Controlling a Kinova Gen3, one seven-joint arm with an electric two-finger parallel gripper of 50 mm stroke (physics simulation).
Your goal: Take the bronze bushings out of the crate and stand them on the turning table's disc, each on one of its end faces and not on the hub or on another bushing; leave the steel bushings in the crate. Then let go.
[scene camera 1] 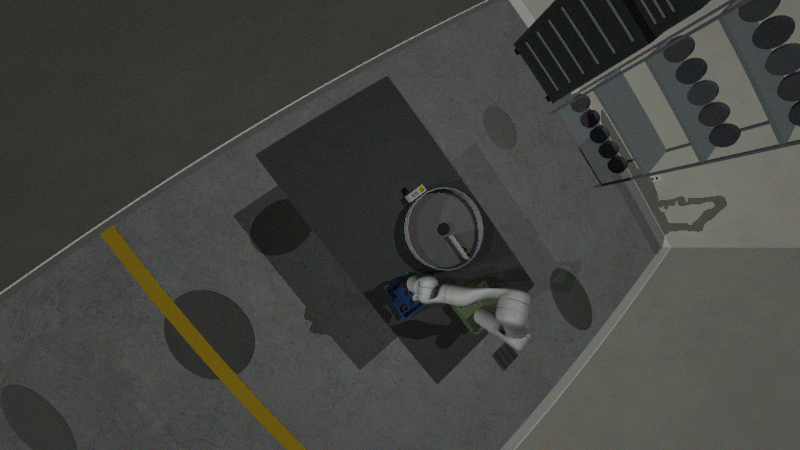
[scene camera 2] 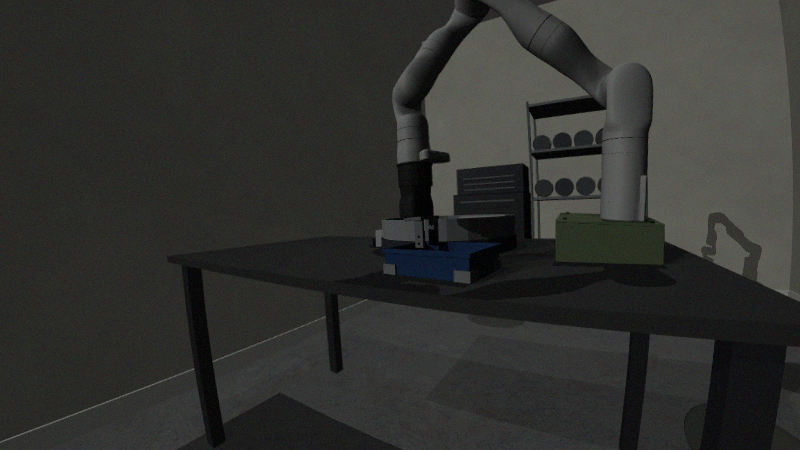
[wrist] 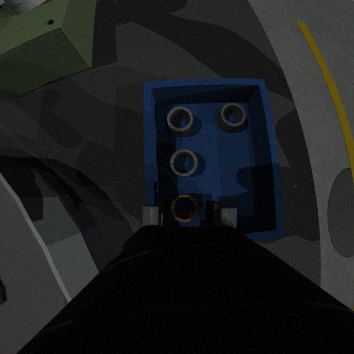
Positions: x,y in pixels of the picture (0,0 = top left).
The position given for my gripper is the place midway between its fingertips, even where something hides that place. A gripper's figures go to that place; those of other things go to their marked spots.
Labels:
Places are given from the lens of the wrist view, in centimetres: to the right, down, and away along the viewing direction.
my gripper (wrist: pixel 186 209): 1, 4, 18
blue crate (wrist: pixel 240 168): 8, -1, 22

